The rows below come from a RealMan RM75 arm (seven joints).
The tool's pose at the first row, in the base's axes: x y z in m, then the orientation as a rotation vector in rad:
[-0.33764, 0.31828, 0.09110, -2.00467, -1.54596, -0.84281]
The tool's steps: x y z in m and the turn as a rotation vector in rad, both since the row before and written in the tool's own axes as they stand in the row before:
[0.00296, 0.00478, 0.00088, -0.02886, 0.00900, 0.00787]
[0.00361, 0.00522, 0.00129, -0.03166, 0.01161, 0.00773]
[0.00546, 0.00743, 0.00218, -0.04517, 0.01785, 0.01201]
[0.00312, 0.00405, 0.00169, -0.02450, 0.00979, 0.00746]
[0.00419, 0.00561, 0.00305, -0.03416, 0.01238, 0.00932]
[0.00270, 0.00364, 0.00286, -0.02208, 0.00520, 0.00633]
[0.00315, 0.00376, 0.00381, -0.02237, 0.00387, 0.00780]
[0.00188, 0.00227, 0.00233, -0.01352, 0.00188, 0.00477]
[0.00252, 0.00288, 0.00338, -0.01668, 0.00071, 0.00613]
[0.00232, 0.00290, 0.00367, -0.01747, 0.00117, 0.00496]
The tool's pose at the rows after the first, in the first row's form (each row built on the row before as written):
[-0.33233, 0.31967, 0.09261, -2.02323, -1.52828, -0.87463]
[-0.32639, 0.32151, 0.09440, -2.04143, -1.50847, -0.91147]
[-0.31776, 0.32432, 0.09713, -2.06630, -1.47745, -0.96486]
[-0.31287, 0.32608, 0.09853, -2.07986, -1.45899, -0.99357]
[-0.30587, 0.32875, 0.10002, -2.09877, -1.43458, -1.03288]
[-0.30099, 0.33092, 0.10050, -2.11317, -1.41942, -1.05564]
[-0.29552, 0.33385, 0.10078, -2.12943, -1.40277, -1.07692]
[-0.29217, 0.33555, 0.10095, -2.13959, -1.39271, -1.08934]
[-0.28770, 0.33801, 0.10103, -2.15350, -1.38057, -1.10309]
[-0.28309, 0.34046, 0.10080, -2.16697, -1.36929, -1.11843]

